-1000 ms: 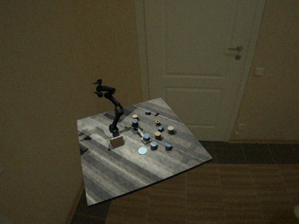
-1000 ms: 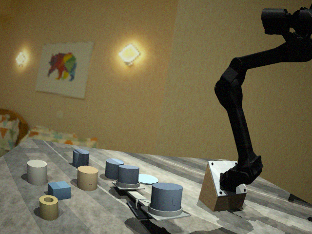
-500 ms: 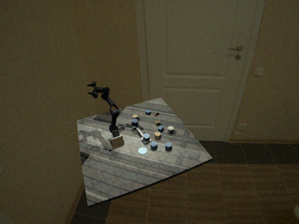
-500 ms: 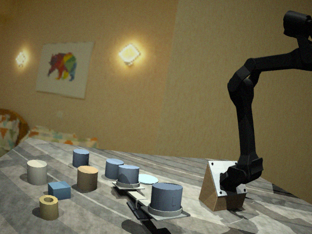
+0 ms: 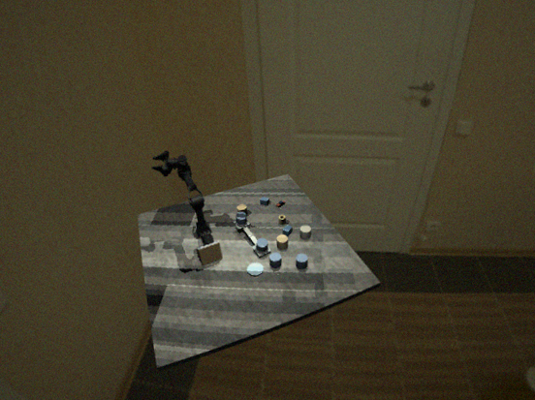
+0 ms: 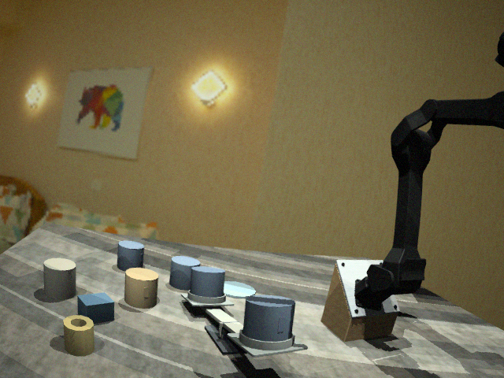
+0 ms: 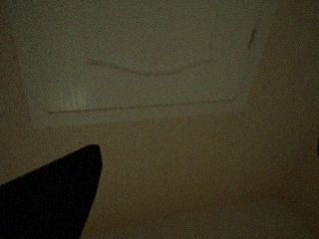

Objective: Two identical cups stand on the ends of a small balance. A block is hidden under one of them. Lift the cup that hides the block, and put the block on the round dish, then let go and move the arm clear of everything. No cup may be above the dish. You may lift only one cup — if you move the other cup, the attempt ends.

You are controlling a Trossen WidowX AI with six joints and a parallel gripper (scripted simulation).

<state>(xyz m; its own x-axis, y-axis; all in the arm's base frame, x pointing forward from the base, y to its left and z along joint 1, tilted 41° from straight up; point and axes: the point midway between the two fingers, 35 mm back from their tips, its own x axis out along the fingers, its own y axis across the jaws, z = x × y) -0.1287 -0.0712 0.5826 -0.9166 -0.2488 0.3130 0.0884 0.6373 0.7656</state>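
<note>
Now: the grey block 580 mm ahead of my gripper tip, 520 mm below it and 390 mm to the right of it. From my gripper tip the other things lie so: balance beam: 540 mm ahead, 520 mm below, 270 mm to the right; then pale round dish: 550 mm below, 530 mm to the right, 500 mm ahead; then balance: 540 mm ahead, 530 mm below, 270 mm to the right.
</note>
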